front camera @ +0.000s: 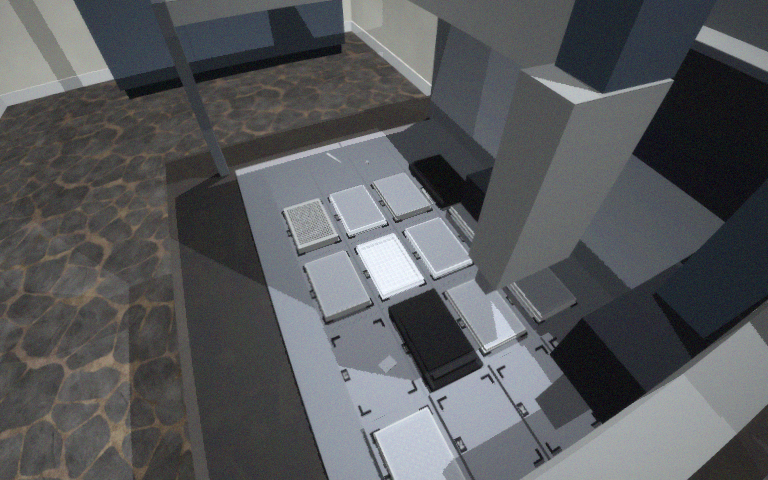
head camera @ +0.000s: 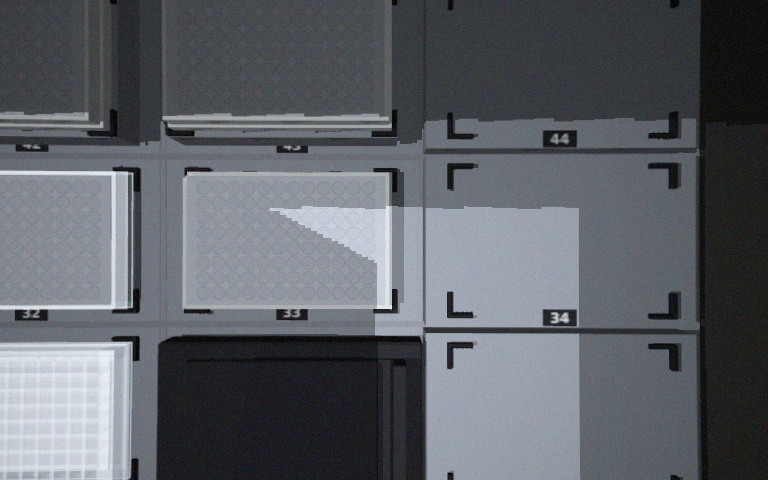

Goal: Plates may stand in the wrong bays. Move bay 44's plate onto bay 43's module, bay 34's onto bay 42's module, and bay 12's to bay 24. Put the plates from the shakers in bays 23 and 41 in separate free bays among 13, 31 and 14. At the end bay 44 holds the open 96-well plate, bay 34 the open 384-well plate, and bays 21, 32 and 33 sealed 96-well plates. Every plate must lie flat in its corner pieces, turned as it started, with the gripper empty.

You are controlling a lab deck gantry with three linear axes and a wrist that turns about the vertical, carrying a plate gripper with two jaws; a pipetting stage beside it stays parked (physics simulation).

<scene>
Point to a bay 34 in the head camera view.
At 604,235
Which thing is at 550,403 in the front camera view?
My gripper.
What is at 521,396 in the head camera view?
A bay 24.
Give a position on a bay 34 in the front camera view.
528,372
</scene>
